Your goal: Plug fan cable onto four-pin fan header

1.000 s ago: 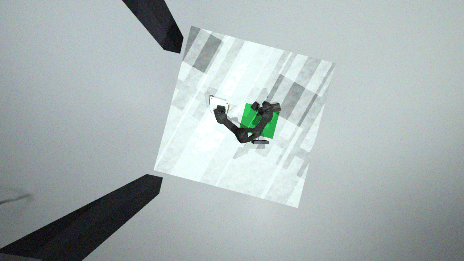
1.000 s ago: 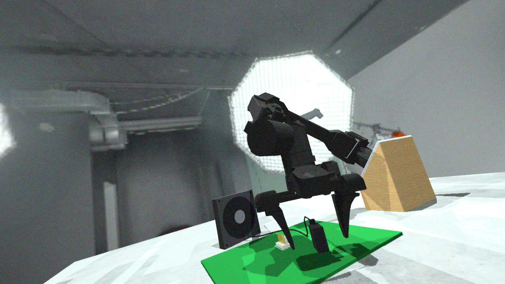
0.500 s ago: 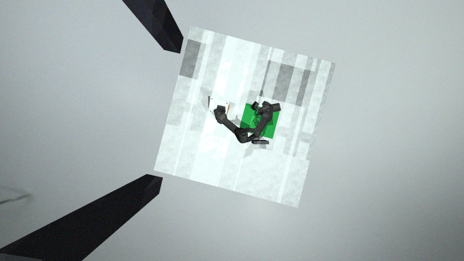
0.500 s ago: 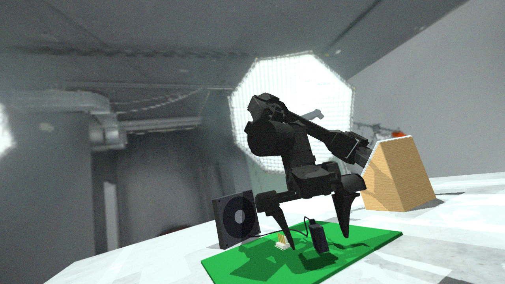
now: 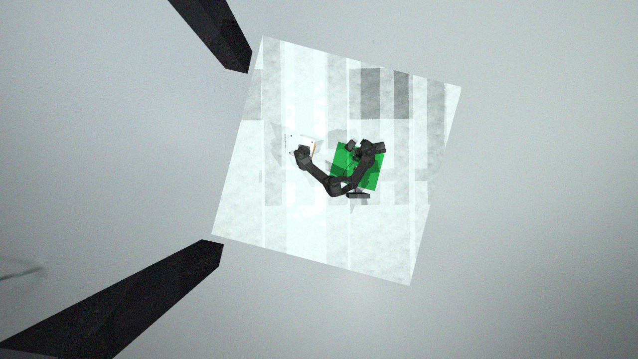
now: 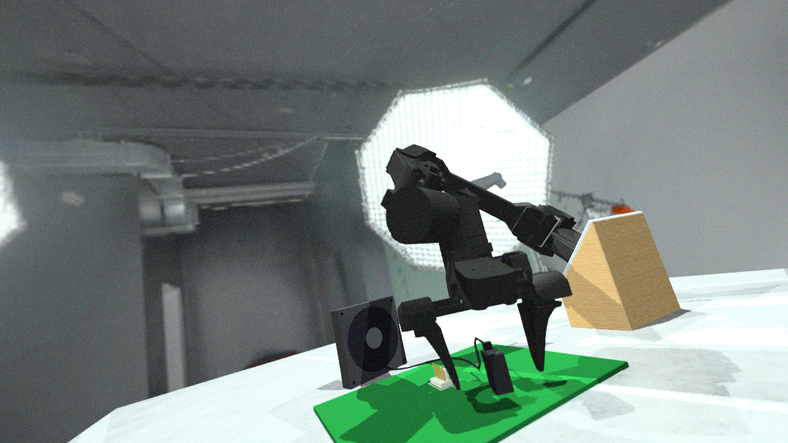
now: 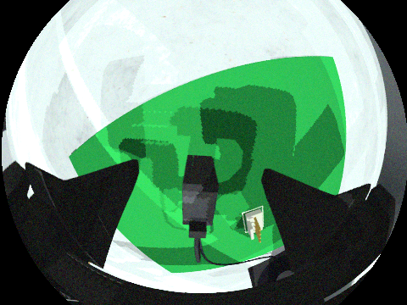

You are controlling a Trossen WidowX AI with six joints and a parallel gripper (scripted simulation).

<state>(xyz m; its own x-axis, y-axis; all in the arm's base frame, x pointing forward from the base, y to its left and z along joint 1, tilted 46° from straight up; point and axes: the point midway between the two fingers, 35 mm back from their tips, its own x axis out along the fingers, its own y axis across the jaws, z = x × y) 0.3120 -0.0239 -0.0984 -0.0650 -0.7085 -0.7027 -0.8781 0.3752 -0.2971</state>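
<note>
The dark fan plug is 1 cm to the right of my gripper tip, 1 cm behind it and 1 cm above it. From my gripper tip the other things lie so: black fan: 23 cm to the right, 5 cm ahead, 4 cm above; then green board: 6 cm to the right, 3 cm below, 2 cm ahead; then white four-pin fan header: 8 cm to the right, 2 cm below, 2 cm ahead.
</note>
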